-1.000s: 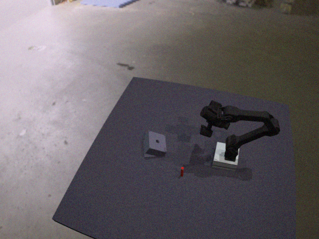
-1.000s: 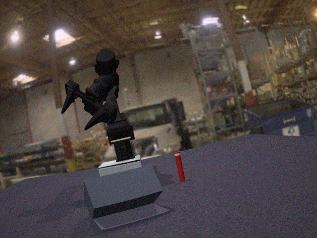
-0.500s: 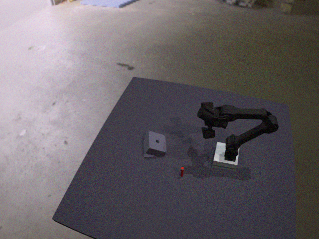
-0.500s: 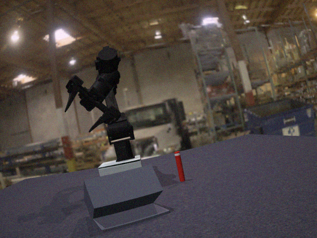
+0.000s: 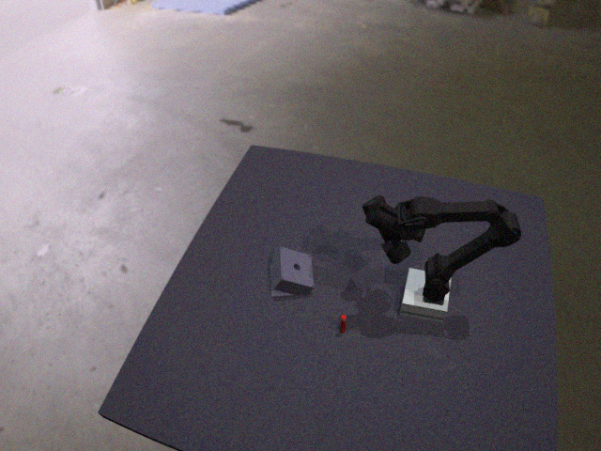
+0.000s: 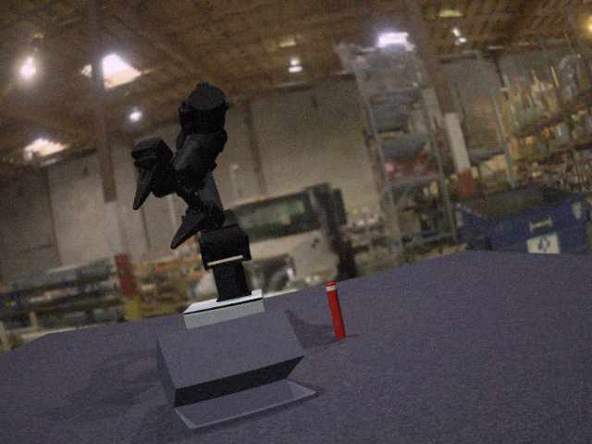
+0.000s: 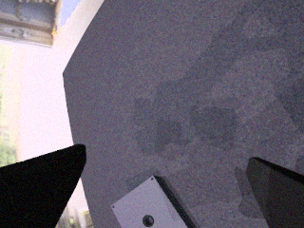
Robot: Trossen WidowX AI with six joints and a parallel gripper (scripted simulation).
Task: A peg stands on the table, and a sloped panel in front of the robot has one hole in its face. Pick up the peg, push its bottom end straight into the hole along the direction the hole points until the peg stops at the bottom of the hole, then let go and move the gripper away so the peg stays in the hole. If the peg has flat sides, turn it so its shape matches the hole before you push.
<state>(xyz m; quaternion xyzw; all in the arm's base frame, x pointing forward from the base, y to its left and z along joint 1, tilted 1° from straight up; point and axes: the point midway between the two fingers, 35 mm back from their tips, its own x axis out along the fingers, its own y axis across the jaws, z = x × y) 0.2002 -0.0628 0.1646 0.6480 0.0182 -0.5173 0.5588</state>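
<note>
The red peg lies 23 cm to the left of my gripper tip, 15 cm below it and 3 cm ahead of it. Also, from my gripper tip: sloped panel (23 cm ahead, 16 cm below, 8 cm to the left); thin base plate (24 cm ahead, 20 cm below, 9 cm to the left).
</note>
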